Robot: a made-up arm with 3 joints. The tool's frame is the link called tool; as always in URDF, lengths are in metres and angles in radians.
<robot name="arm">
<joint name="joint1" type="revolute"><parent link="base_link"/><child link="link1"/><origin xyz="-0.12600 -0.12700 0.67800" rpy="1.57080 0.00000 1.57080"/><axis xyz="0 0 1"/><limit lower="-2.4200" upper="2.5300" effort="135" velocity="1.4"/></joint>
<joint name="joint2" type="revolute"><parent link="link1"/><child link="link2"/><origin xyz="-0.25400 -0.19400 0.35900" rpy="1.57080 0.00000 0.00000"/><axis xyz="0 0 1"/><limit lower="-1.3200" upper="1.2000" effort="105" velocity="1"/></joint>
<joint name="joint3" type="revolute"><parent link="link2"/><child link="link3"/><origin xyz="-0.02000 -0.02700 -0.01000" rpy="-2.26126 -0.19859 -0.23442"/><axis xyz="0 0 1"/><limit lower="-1.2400" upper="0.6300" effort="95" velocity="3"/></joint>
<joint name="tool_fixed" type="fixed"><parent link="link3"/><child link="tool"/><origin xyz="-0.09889 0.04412 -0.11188" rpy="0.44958 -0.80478 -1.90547"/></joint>
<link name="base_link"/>
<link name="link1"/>
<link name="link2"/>
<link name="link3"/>
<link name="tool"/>
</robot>
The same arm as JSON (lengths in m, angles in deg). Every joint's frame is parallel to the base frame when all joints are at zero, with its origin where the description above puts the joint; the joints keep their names.
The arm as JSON. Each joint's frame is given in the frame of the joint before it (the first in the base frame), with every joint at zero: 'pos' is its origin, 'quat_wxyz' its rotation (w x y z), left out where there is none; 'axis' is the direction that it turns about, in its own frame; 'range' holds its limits. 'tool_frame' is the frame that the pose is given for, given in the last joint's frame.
{
  "length_unit": "m",
  "angle_unit": "deg",
  "joints": [
    {
      "joint": "joint1",
      "pos": [
        -0.126,
        -0.127,
        0.678
      ],
      "axis": [
        1.0,
        0.0,
        0.0
      ],
      "range": [
        -138.66,
        144.96
      ]
    },
    {
      "joint": "joint2",
      "pos": [
        0.359,
        -0.254,
        -0.194
      ],
      "axis": [
        0.0,
        0.0,
        -1.0
      ],
      "range": [
        -75.63,
        68.75
      ]
    },
    {
      "joint": "joint3",
      "pos": [
        -0.027,
        -0.02,
        0.01
      ],
      "axis": [
        0.720676,
        0.30129,
        0.62438
      ],
      "range": [
        -71.05,
        36.1
      ]
    }
  ],
  "tool_frame": {
    "pos": [
      -0.087,
      -0.128,
      -0.017
    ],
    "quat_wxyz": [
      1.0,
      -0.000002,
      0.000004,
      0.000003
    ]
  }
}

